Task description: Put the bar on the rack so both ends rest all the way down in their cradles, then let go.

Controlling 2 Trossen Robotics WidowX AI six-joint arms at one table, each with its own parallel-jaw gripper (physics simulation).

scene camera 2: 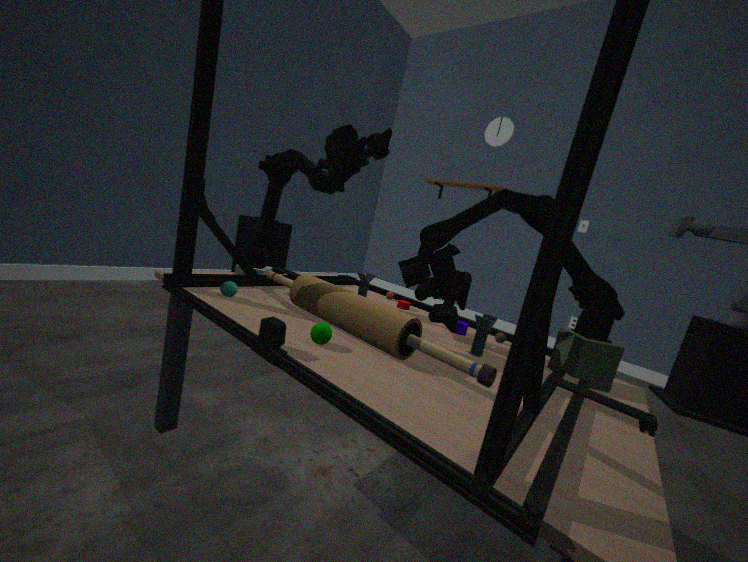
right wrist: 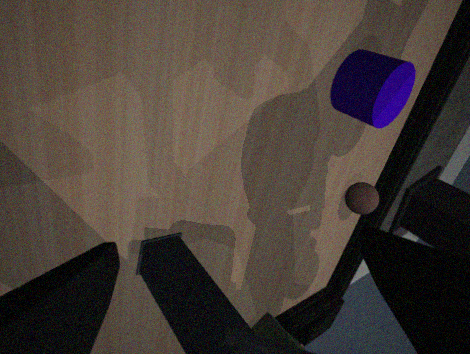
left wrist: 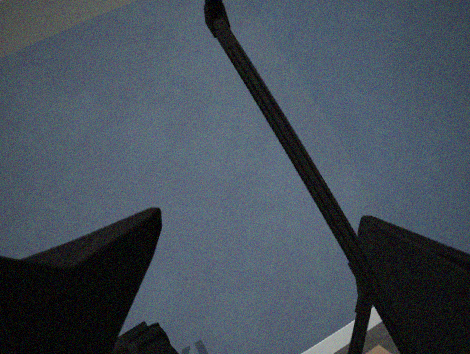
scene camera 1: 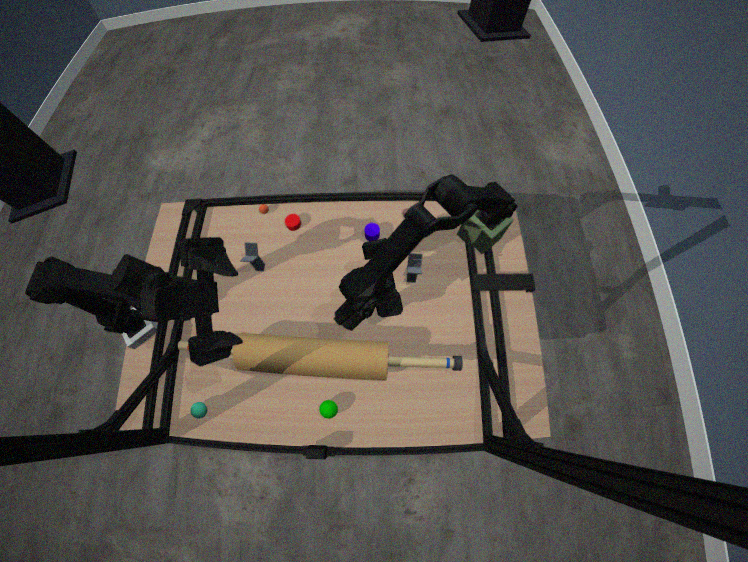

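Seen in the pictures: left gripper, fingertip midpoint: [scene camera 2: 379, 134] [left wrist: 261, 221] [scene camera 1: 237, 309]; right gripper, fingertip midpoint: [scene camera 2: 458, 320] [right wrist: 242, 246]; left arm's base, origin of the base link: [scene camera 2: 254, 266] [scene camera 1: 134, 323]; right arm's base, origin of the base link: [scene camera 2: 590, 336] [scene camera 1: 490, 216].
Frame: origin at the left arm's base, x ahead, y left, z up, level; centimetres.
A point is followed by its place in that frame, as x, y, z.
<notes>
The bar [scene camera 1: 311, 360] @(38.2, -42.1, 6.1) [scene camera 2: 362, 317] @(41.9, -49.4, 3.2), with a thick tan cylinder body and thin ends, lies on the table along its front half. The rack's two separate grey cradle posts, left [scene camera 1: 250, 251] @(41.4, -7.3, 5.5) [scene camera 2: 364, 284] @(41.0, -9.5, 3.5) and right [scene camera 1: 414, 264] @(73.8, -38.3, 5.1) [scene camera 2: 481, 338] @(73.1, -40.0, 1.5), stand behind it, both empty. My left gripper [scene camera 1: 238, 306] @(36.8, -39.1, 44.6) [left wrist: 261, 221] @(36.8, -39.1, 44.6) is open, raised high above the table near the bar's left part; its wrist view faces the wall. My right gripper [right wrist: 242, 246] @(67.8, -35.0, 3.6) is open, behind the bar and left of the right cradle post; its arm partly hides it in scene camera 1.
A green ball [scene camera 1: 328, 409] @(34.0, -53.3, 1.2) [scene camera 2: 321, 332] @(34.0, -55.3, -0.1) and teal ball [scene camera 1: 198, 409] @(5.9, -33.4, 0.7) [scene camera 2: 228, 288] @(5.7, -34.9, -0.6) lie in front of the bar. A red cylinder [scene camera 1: 292, 221] @(56.8, -2.7, -1.0), orange ball [scene camera 1: 263, 209] @(51.9, 7.0, -0.7), purple cylinder [scene camera 1: 372, 231] @(73.1, -21.3, 0.0) [right wrist: 365, 87] @(71.8, -22.3, -1.0) and brown ball [right wrist: 362, 198] @(84.7, -22.8, -1.3) lie near the back edge. Black frame rails border the table.
</notes>
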